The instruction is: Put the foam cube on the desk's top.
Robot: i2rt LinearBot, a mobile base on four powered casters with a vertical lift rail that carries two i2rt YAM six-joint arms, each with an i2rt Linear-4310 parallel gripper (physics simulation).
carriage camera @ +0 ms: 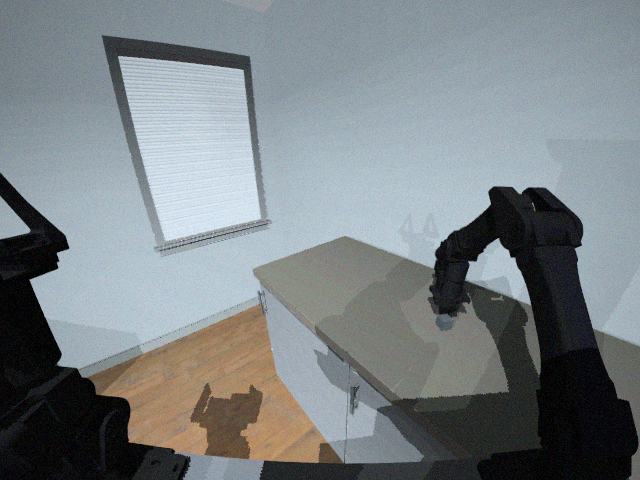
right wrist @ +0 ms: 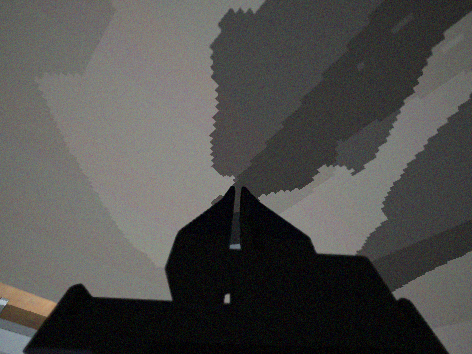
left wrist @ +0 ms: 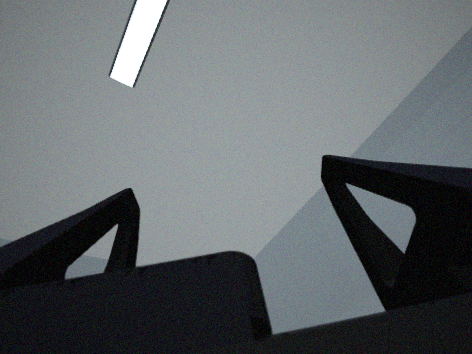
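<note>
The foam cube is a small blue-grey block on the desk's tan top, right under my right gripper. In the carriage view the gripper points down and its tips are at the cube's top. In the right wrist view the right gripper is shut, fingers together, with nothing between them except a thin pale sliver showing low in the gap. The cube itself is hidden there. My left gripper is open and empty, pointing up at the ceiling.
The desk is a white cabinet with doors and handles against the wall. A window with a blind is at the left. A wooden floor lies below. A ceiling light shows in the left wrist view.
</note>
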